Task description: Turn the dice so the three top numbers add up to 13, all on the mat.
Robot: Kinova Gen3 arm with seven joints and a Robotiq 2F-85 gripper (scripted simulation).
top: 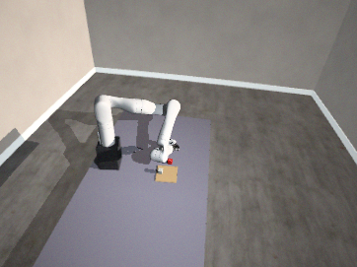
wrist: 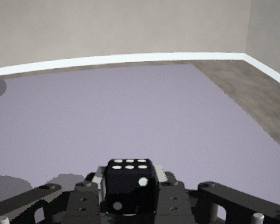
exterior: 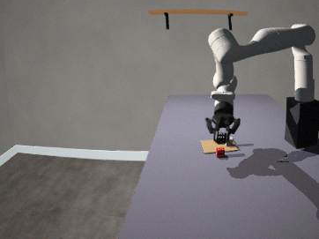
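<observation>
The red die is 90 mm below my hand and 80 mm to the right of it. The rest, counted from my hand: black die right at my hand; then tan mat 190 mm to the right, 100 mm below; then white die 190 mm to the right, 80 mm below, 50 mm behind.
</observation>
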